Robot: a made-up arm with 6 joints. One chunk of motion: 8 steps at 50 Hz.
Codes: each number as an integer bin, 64 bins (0 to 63) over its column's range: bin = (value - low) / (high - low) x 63, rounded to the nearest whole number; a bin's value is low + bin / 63 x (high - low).
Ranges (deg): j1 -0.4..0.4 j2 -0.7..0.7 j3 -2.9..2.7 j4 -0.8..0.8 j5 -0.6..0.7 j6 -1..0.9
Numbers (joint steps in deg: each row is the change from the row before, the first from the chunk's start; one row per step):
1: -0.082 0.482 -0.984 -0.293 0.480 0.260
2: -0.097 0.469 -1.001 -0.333 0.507 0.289
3: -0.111 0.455 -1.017 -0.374 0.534 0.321
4: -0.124 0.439 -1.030 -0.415 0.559 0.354
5: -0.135 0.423 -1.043 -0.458 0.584 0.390
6: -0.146 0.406 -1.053 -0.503 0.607 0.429
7: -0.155 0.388 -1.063 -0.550 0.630 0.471
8: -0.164 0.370 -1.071 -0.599 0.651 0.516
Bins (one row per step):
1: 25 53 22 20 52 42
2: 24 53 21 18 54 43
3: 23 52 21 17 55 44
4: 22 51 21 15 56 45
5: 21 51 21 13 57 46
6: 20 50 21 12 58 47
7: 19 49 21 10 60 49
8: 19 48 21 8 61 50

